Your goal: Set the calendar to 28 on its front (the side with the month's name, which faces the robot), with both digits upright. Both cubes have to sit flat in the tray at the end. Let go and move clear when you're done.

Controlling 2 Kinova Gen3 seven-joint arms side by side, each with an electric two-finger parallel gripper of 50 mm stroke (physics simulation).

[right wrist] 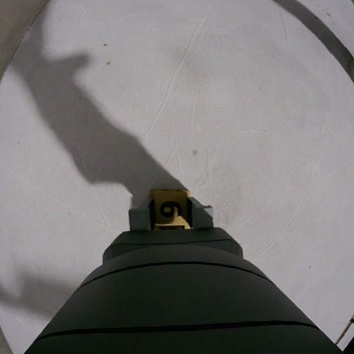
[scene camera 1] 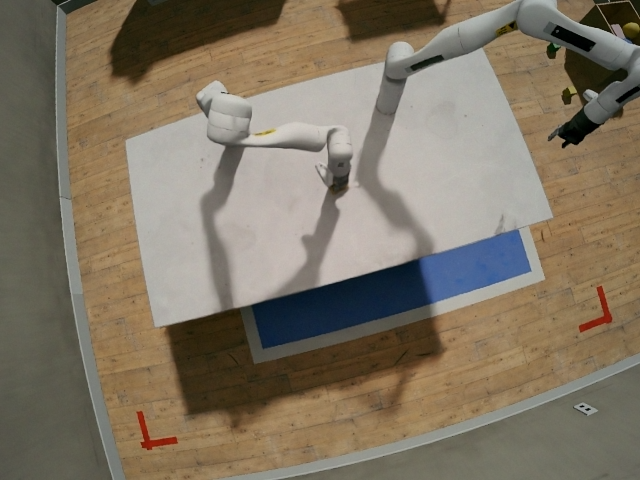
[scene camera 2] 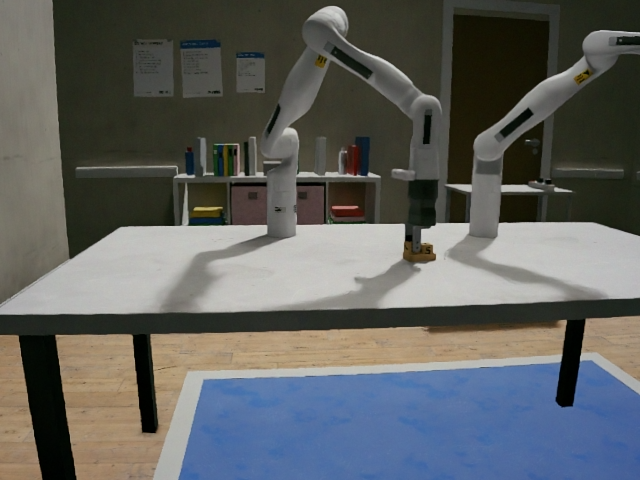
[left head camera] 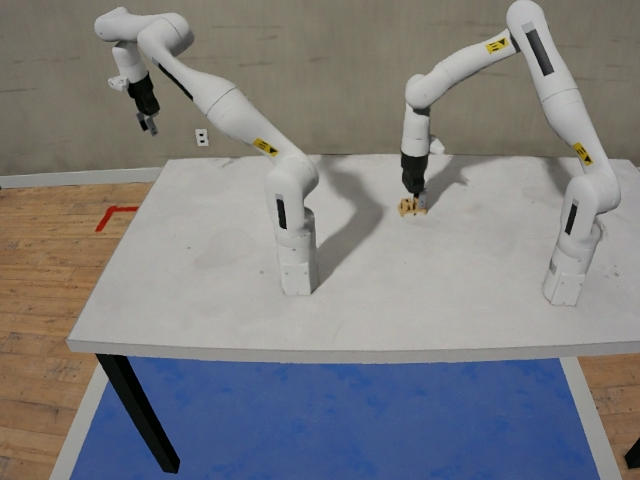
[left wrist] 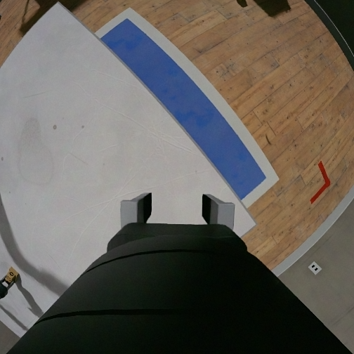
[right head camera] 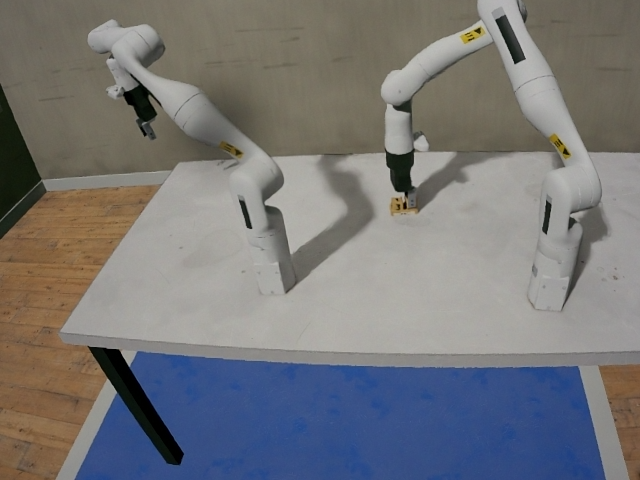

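Seen in the pictures: left gripper, fingertip midpoint: [scene camera 1: 555,142] [left head camera: 150,132] [right head camera: 150,136]; right gripper, fingertip midpoint: [scene camera 1: 333,186] [scene camera 2: 412,249] [left head camera: 418,204] [right head camera: 410,203]; left arm's base, link origin: [scene camera 1: 387,104] [scene camera 2: 483,235] [left head camera: 299,281] [right head camera: 277,281]; right arm's base, link origin: [scene camera 2: 281,234] [left head camera: 559,291] [right head camera: 546,295].
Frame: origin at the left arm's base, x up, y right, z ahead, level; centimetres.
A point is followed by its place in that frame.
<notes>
The wooden calendar's tray [left head camera: 412,212] @(y 29.9, x 1.3, z 28.2 cm) [right head camera: 403,211] @(y 30.2, x 1.4, z 28.3 cm) [scene camera 2: 419,257] @(y 30.6, x 1.0, z 32.7 cm) stands on the table. Its left cube [left head camera: 405,206] @(y 27.8, x 3.2, z 28.5 cm) [right head camera: 397,204] @(y 28.5, x 3.4, z 28.7 cm) is outside my right fingers; its front digit is too small to read surely. My right gripper [left head camera: 419,202] @(y 32.0, x 2.6, z 30.7 cm) [right head camera: 408,200] @(y 32.0, x 2.6, z 30.7 cm) [scene camera 2: 412,244] @(y 32.0, x 2.6, z 30.7 cm) [right wrist: 170,208] points down, shut on the right cube, at the tray. A sideways 6 or 9 on a yellow cube face [right wrist: 170,200] shows in the right wrist view. A 5 shows on the back in scene camera 2. The held cube's front is hidden. My left gripper [left head camera: 146,126] @(y -47.9, x 23.1, z 40.1 cm) [right head camera: 145,129] @(y -47.9, x 23.1, z 40.1 cm) [left wrist: 176,204] is open and empty, far left, raised.
The white table [left head camera: 217,310] @(y -18.6, x 0.0, z -10.4 cm) [scene camera 2: 155,279] @(y 93.2, x 0.0, z 45.5 cm) carries both arm bases. A blue mat [left head camera: 330,413] [scene camera 2: 387,423] lies on the floor. A shelf unit [scene camera 2: 379,198] and a small side table [scene camera 2: 465,188] stand behind in scene camera 2.
</notes>
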